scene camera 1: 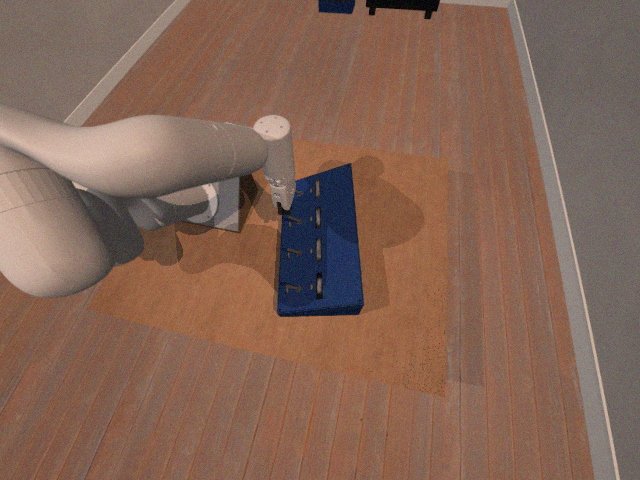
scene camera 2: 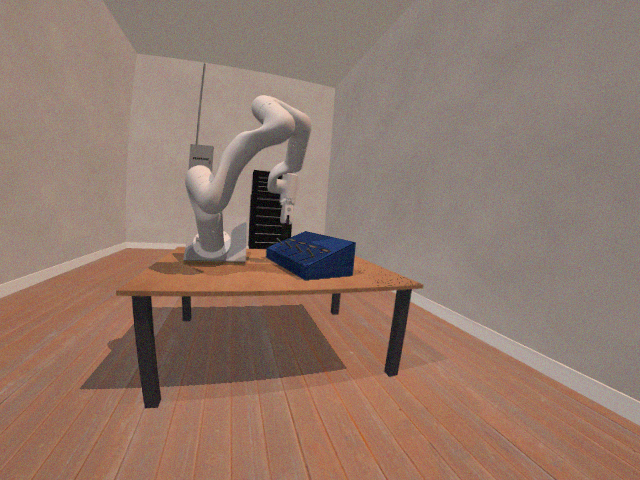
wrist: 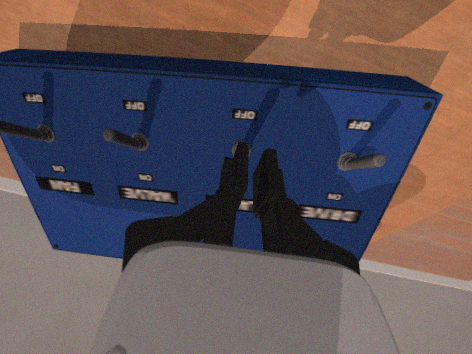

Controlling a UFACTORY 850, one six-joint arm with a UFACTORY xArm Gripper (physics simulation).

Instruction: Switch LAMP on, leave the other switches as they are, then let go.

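Observation:
A blue sloped switch box (scene camera 1: 341,258) (scene camera 2: 338,258) (wrist: 195,160) stands on the table. The LAMP lever (scene camera 1: 293,219) slants toward the robot's side, as do the VALVE lever (scene camera 1: 293,251) (wrist: 125,139) and the FAN lever (scene camera 1: 293,287) (wrist: 25,131). In the wrist view the LAMP lever's base (wrist: 239,149) shows behind a fingertip; its shaft and part of its nameplate are hidden by the fingers. The DRIVE lever (wrist: 364,162) is right of the fingers there. My gripper (scene camera 1: 283,210) (scene camera 2: 287,222) (wrist: 250,159) is shut to a narrow gap, empty, above the box's robot-side edge near LAMP.
The wooden table (scene camera 1: 403,330) (scene camera 2: 232,282) carries the box and the robot's base (scene camera 2: 211,249). The DRIVE lever stands close beside LAMP on one side, VALVE on the other. A black slatted cabinet (scene camera 2: 260,206) stands behind the table.

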